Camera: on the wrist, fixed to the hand. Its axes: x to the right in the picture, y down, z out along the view.
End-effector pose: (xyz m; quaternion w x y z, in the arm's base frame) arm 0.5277 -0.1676 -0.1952 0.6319 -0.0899 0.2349 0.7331
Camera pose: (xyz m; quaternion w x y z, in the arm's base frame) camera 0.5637 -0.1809 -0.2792 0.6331 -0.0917 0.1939 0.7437
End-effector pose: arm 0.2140 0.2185 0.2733 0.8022 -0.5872 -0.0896 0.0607
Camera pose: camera 0.2466 0.1376 0.3034 0.7793 -0.6122 -0.1113 0.0741
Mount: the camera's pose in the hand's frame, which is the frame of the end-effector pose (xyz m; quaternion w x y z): 0.0176 -0.0530 -0.0735 0.9991 -0.0336 -0.0258 0.0017
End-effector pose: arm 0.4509 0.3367 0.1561 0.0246 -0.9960 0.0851 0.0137
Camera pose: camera 0.4790 0.3821 0.2314 0.0067 0.9954 -0.0856 -0.0423
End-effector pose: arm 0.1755 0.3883 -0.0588 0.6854 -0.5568 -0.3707 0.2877
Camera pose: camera 0.2453 0.3507 -0.0115 0.6560 -0.5725 -0.3968 0.2905
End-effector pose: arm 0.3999 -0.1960 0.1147 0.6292 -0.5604 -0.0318 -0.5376
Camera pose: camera 0.3282 -0.2507 0.1344 0.6099 -0.5950 -0.0290 -0.5227
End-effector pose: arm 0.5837 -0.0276 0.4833 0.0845 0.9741 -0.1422 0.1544
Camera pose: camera 0.5955 0.0334 0.5516 0.1132 0.9741 -0.1511 0.1245
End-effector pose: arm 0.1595 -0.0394 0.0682 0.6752 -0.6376 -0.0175 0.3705
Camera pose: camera 0.2341 -0.0879 0.0929 0.6521 -0.6502 -0.0463 0.3872
